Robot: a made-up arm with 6 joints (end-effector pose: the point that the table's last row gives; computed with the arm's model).
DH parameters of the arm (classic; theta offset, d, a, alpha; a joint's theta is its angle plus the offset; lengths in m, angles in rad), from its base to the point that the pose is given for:
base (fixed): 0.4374 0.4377 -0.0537 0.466
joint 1: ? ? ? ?
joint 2: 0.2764 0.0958 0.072 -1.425
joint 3: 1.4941 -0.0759 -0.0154 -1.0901
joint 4: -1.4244 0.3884 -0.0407 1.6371
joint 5: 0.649 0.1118 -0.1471 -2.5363
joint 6: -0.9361 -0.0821 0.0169 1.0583
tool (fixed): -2.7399 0.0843 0 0
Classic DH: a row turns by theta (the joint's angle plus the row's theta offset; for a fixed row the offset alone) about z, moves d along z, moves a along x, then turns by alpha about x.
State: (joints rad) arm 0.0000 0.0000 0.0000 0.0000 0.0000 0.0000
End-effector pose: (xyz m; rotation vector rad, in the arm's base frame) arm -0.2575 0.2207 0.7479 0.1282 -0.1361 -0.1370
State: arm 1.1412 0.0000 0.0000 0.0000 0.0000 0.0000
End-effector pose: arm -0.4328 -0.1775 0.6039 0.4295 -0.5010 0.9042
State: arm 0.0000 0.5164 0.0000 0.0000 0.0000 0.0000
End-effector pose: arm -0.1109 0.2207 0.8035 0.0895 0.3788 -0.1661
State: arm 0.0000 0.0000 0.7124 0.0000 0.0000 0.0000
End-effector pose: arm -0.0613 0.3992 0.6739 -0.2553 -0.0900 -0.7374
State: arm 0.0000 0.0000 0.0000 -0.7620 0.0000 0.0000
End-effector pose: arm -0.2575 0.0264 0.8039 0.8878 -0.0778 -0.1836
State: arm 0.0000 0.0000 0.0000 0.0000 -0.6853 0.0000
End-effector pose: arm -0.3878 0.2289 0.7726 0.1249 -0.8213 -0.0978
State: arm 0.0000 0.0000 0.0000 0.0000 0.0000 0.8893
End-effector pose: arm -0.3057 0.2343 0.7068 -0.2605 -0.8441 0.2399
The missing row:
joint 1: -0.4822 0.0578 -0.0423 -1.99
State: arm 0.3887 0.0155 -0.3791 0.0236 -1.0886 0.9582
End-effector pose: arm -0.5174 -0.1159 0.6000 0.2974 -2.2259 0.2883
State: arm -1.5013 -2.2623 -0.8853 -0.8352 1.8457 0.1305
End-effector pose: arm -0.1351 -0.0252 0.2982 -0.9280 1.0221 -0.0687
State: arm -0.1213 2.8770 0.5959 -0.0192 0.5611 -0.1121
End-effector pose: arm -0.0476 0.3125 0.3671 0.9411 -2.6552 0.1675
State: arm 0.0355 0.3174 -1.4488 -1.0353 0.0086 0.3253
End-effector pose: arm 0.0709 -0.3549 0.5196 1.8876 0.4608 0.7551
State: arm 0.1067 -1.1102 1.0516 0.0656 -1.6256 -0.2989
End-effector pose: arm -0.1824 0.6210 0.4780 -0.4819 -2.3502 -0.8783
